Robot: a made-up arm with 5 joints.
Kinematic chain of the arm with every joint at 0, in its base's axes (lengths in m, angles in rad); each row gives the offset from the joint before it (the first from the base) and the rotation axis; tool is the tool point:
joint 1: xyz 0 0 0.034 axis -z
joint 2: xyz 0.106 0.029 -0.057 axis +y
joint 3: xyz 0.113 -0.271 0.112 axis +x
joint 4: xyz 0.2 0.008 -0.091 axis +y
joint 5: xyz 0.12 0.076 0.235 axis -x
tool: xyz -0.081 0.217 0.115
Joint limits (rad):
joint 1: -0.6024..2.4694
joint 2: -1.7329..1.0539
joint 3: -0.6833..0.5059
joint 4: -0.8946..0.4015
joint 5: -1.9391..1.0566
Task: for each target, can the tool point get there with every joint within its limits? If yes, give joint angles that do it. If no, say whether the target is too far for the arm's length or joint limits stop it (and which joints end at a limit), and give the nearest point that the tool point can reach.
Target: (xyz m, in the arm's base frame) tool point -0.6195 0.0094 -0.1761
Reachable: no: joint limits stop it (at a limit: joint 2, joint 3, joint 5) | nearest point -0.7276 0.0110 -0.1289 | short by 0.118 m
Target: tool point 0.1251 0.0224 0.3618
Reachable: yes | joints 0.5655 -0.8769 0.0111 -0.2770 0.5117
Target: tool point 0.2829 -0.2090 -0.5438
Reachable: no: joint limits stop it (at a limit: joint 2, joint 3, joint 4) | nearest point 0.2784 -0.2057 -0.4109 | short by 0.133 m
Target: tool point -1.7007 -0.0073 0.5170
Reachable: no: too far | nearest point -0.8046 -0.1177 0.2392 | short by 0.945 m
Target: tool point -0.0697 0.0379 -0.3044
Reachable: no: joint limits stop it (at a limit: joint 1, joint 2, joint 3, joint 4, joint 5) | nearest point -0.1445 -0.0969 -0.2807 | short by 0.156 m
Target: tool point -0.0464 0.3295 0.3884
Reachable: yes | joints 1.9284 -1.4233 -0.3874 -0.0082 -1.6722
